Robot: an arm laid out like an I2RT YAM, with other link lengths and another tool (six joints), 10 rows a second.
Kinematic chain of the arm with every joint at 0, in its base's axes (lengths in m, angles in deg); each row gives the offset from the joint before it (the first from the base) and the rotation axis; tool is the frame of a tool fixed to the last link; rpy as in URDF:
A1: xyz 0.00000 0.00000 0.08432 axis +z
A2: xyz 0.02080 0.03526 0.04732 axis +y
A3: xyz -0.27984 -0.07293 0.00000 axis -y
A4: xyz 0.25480 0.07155 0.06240 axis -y
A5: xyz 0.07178 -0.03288 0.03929 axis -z
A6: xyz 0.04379 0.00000 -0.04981 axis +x
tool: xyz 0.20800 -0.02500 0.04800 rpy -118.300 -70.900 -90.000
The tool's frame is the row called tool.
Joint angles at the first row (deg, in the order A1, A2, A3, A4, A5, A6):
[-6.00, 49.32, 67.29, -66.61, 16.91, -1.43]
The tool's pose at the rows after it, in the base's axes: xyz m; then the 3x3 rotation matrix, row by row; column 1 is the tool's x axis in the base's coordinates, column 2 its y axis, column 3 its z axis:
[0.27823 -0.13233 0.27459], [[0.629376 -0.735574 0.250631], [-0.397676 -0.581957 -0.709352], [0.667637 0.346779 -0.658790]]
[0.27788 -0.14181 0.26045], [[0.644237 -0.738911 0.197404], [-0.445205 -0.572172 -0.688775], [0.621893 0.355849 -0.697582]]
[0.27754 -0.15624 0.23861], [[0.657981 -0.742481 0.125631], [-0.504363 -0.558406 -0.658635], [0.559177 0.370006 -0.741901]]
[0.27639 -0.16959 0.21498], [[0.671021 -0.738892 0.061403], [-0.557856 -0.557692 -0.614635], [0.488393 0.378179 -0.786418]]
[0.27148 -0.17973 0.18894], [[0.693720 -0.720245 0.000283], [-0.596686 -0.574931 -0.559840], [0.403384 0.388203 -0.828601]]
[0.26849 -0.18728 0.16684], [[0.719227 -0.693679 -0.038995], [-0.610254 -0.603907 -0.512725], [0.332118 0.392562 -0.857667]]
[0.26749 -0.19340 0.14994], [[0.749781 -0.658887 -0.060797], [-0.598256 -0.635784 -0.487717], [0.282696 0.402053 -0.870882]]
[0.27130 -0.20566 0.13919], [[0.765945 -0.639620 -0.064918], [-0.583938 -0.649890 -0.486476], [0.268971 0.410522 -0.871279]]
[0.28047 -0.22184 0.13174], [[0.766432 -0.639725 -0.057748], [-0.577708 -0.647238 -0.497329], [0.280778 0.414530 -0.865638]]
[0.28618 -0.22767 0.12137], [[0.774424 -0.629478 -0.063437], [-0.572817 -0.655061 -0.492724], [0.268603 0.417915 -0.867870]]
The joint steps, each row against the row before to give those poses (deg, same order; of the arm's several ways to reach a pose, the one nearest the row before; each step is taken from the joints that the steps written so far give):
[-3.45, 1.99, 2.05, -1.68, -2.41, -0.31]
[-4.15, 2.71, 0.63, -0.74, -2.82, -0.67]
[-5.25, 3.74, 0.05, -0.16, -3.12, -1.16]
[-5.49, 4.00, 0.00, -0.11, -3.65, -2.08]
[-5.33, 4.17, 0.02, -0.85, -3.63, -3.36]
[-4.24, 3.89, 0.00, -0.39, -2.84, -4.05]
[-2.71, 3.24, -0.02, 0.11, -1.40, -4.15]
[-2.17, 2.77, 0.02, 1.74, -0.50, -3.30]
[-1.46, 2.60, 0.00, 3.22, -0.16, -1.71]
[-0.26, 2.34, -0.02, 1.59, -0.04, -0.76]

